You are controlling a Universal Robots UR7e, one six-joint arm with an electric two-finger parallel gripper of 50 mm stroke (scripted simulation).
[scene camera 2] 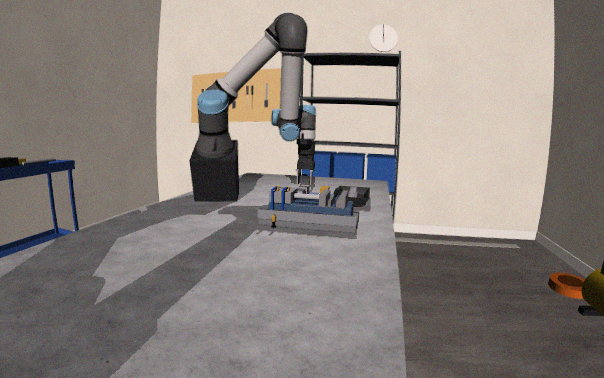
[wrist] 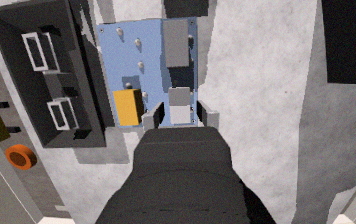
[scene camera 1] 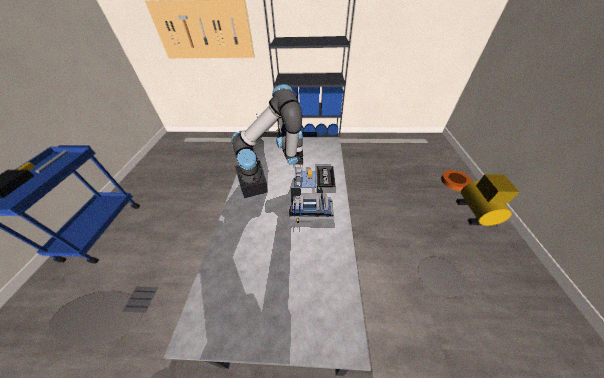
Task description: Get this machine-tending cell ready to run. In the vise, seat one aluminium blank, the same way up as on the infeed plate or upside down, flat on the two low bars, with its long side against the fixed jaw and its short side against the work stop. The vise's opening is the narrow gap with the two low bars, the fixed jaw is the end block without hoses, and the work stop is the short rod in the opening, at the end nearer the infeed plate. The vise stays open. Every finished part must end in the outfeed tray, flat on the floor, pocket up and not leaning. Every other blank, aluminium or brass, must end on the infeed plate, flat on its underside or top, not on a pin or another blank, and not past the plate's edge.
Note:
In view: the gripper (wrist: 180,107), a brass blank (wrist: 129,104), an aluminium blank (wrist: 179,97) and a finished part (wrist: 51,47).

